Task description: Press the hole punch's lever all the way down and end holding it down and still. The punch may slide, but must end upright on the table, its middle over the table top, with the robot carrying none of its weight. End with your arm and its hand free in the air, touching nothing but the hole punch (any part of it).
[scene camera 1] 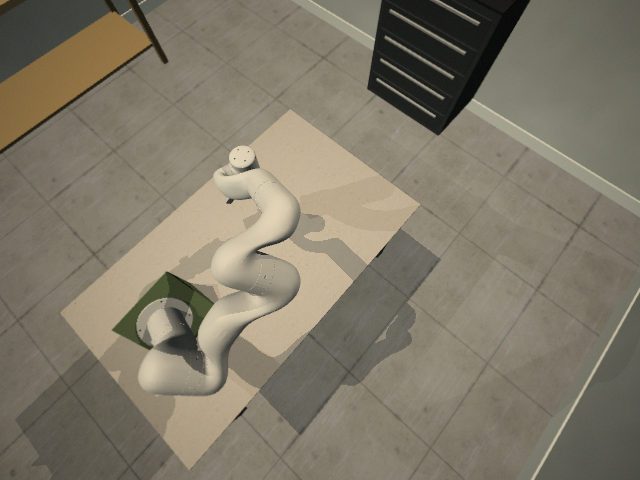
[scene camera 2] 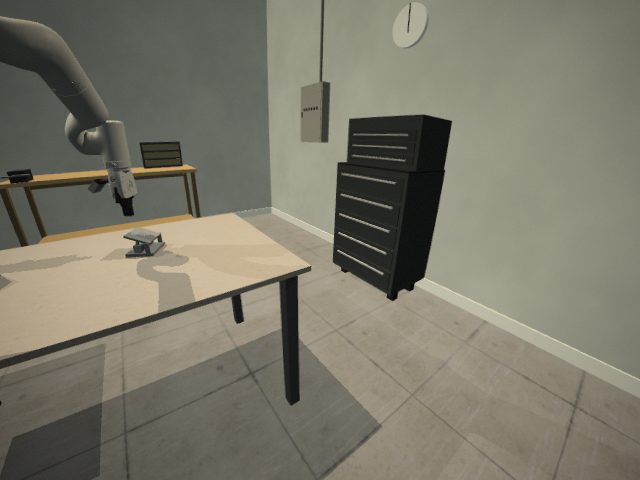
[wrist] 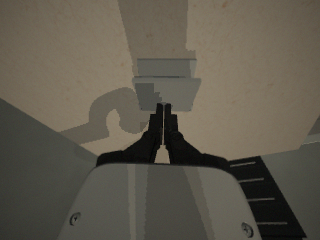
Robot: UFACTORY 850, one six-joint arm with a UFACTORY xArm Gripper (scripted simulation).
Labels:
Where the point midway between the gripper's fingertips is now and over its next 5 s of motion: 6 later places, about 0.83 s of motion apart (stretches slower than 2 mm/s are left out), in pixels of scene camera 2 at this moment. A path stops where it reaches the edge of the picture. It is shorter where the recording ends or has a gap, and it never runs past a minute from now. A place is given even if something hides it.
My gripper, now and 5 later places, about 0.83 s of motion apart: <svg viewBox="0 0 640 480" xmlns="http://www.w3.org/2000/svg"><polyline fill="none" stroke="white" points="129,215 130,221 133,229 134,232 134,235 135,237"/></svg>

